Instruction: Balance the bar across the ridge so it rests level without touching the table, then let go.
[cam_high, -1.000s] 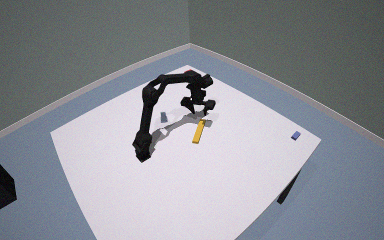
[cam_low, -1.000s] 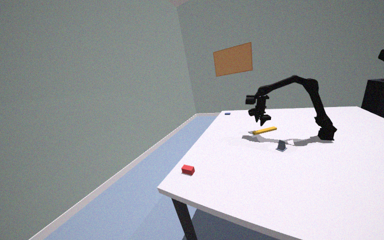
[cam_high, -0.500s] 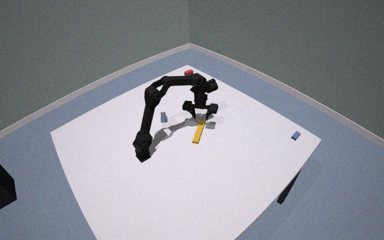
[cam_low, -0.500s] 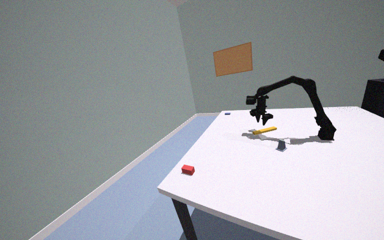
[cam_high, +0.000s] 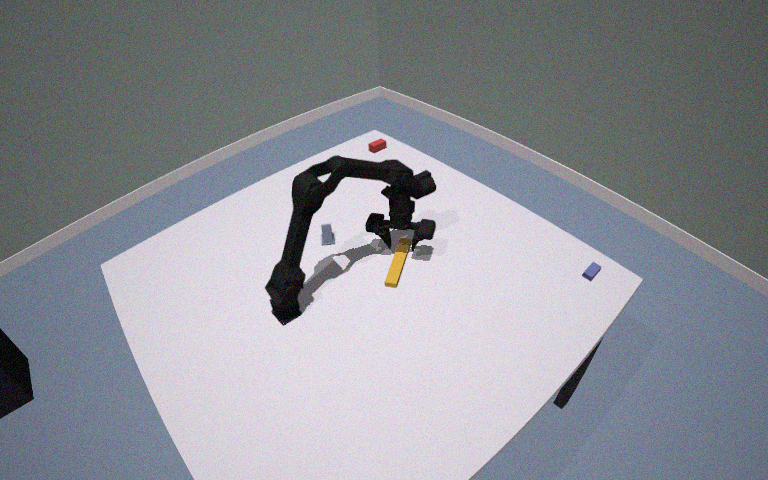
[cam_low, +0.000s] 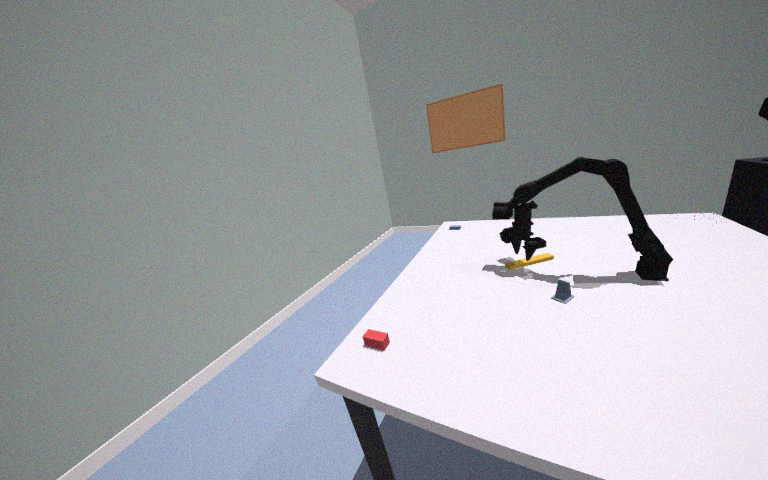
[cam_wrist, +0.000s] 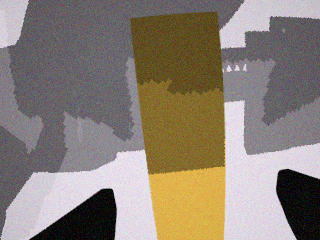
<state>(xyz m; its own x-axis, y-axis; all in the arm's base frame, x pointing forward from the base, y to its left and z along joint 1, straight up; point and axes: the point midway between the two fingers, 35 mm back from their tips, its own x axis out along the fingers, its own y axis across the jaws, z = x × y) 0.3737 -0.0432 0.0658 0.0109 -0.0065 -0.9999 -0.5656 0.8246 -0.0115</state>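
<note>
The yellow bar lies 30 mm behind my gripper tip, 20 mm to the right of it and 20 mm below it. From my gripper tip the other things lie so: small red block: 540 mm to the left, 370 mm ahead, 10 mm below; small blue block: 460 mm to the right, 370 mm ahead, 20 mm below.
</note>
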